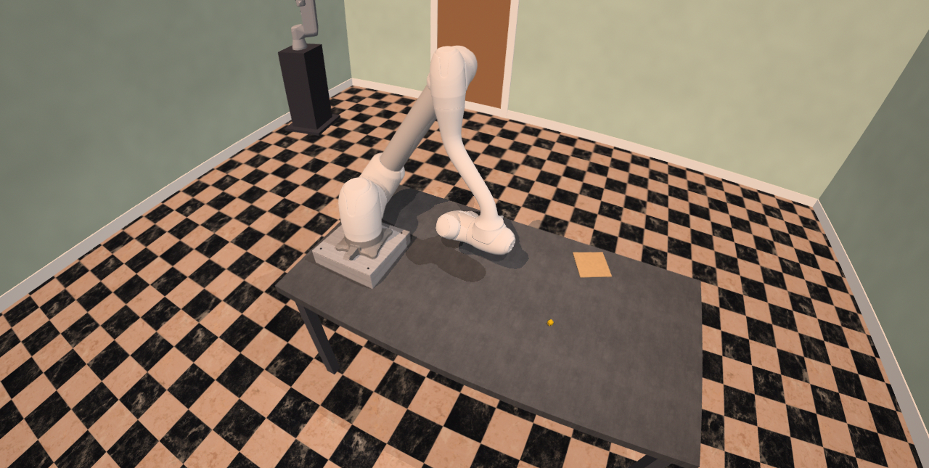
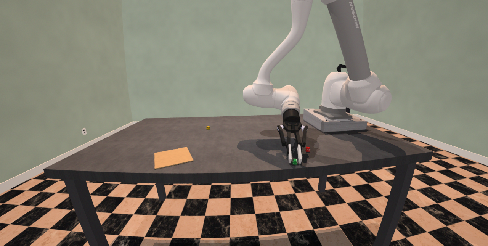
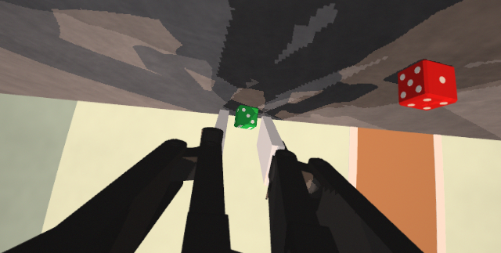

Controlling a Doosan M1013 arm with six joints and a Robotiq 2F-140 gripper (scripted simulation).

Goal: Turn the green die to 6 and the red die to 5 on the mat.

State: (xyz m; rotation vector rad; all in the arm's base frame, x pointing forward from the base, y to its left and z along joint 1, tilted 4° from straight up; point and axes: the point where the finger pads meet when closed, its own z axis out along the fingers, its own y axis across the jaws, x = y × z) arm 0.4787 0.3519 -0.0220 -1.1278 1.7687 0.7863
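The green die is 10 mm ahead of my hand, 20 mm to the left of it and 20 mm below it. From my hand the other things lie so: yellow die: 310 mm ahead, 490 mm to the right, 20 mm below; then red die: 100 mm behind, 60 mm to the right, 20 mm below; then orange mat: 450 mm ahead, 150 mm to the right, 30 mm below.
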